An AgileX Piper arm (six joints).
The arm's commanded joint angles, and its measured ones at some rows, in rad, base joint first. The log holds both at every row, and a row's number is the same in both.
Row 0, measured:
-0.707, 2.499, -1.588, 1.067, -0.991, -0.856
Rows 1 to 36, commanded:
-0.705, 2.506, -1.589, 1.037, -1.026, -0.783
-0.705, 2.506, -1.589, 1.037, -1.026, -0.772
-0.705, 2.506, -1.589, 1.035, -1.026, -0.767
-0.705, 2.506, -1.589, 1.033, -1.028, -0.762
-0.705, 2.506, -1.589, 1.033, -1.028, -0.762
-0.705, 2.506, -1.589, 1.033, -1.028, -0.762
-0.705, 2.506, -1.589, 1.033, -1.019, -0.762
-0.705, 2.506, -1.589, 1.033, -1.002, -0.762
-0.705, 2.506, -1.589, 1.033, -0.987, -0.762
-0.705, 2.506, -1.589, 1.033, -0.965, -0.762
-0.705, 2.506, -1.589, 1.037, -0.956, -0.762
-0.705, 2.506, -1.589, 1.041, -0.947, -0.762
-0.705, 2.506, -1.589, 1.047, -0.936, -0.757
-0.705, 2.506, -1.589, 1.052, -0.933, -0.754
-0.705, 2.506, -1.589, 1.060, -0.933, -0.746
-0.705, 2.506, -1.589, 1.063, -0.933, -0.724
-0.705, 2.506, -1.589, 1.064, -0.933, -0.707
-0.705, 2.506, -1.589, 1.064, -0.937, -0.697
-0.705, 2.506, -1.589, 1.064, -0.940, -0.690
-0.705, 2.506, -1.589, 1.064, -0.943, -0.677
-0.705, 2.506, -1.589, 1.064, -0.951, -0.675
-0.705, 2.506, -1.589, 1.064, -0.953, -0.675
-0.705, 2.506, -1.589, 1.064, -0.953, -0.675
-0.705, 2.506, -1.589, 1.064, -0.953, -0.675
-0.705, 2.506, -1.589, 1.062, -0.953, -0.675
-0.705, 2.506, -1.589, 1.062, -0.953, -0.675
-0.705, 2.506, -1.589, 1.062, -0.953, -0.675
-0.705, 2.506, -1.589, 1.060, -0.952, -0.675
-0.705, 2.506, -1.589, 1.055, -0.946, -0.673
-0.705, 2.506, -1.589, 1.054, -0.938, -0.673
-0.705, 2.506, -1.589, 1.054, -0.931, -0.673
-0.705, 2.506, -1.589, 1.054, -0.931, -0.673
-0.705, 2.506, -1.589, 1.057, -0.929, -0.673
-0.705, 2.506, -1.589, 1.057, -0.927, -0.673
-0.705, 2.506, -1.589, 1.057, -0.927, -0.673
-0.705, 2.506, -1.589, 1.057, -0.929, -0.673
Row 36, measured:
-0.707, 2.514, -1.588, 1.072, -0.934, -0.676
